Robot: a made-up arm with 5 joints.
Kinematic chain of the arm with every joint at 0, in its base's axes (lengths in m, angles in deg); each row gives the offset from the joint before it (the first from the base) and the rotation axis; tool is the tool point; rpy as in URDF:
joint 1: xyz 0 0 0.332 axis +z
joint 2: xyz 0 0 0 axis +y
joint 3: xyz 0.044 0 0.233 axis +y
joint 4: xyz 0.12 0 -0.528 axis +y
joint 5: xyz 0.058 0 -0.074 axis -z
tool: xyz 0 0 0 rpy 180 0 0
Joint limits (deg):
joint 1: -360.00..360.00
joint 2: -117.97..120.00
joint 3: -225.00..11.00
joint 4: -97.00..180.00
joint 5: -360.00..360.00
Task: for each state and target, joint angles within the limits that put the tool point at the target. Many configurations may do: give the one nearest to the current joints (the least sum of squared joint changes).
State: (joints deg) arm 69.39 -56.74 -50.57 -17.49 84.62
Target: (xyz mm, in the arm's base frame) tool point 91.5 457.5 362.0
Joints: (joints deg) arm 78.69 -41.90 -13.04 -17.05 84.62
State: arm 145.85 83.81 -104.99 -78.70 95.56
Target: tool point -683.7 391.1 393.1
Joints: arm 150.23 63.44 -130.64 -58.45 95.56
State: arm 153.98 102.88 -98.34 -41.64 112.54
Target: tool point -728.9 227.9 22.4
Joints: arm 162.64 84.87 -126.20 -29.59 112.54
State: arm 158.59 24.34 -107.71 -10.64 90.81
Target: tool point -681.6 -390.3 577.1
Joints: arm 209.80 33.97 -113.67 -6.37 90.81
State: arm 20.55 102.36 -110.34 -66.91 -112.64
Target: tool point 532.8 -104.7 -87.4
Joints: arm -11.12 81.31 -95.42 -87.46 -112.64
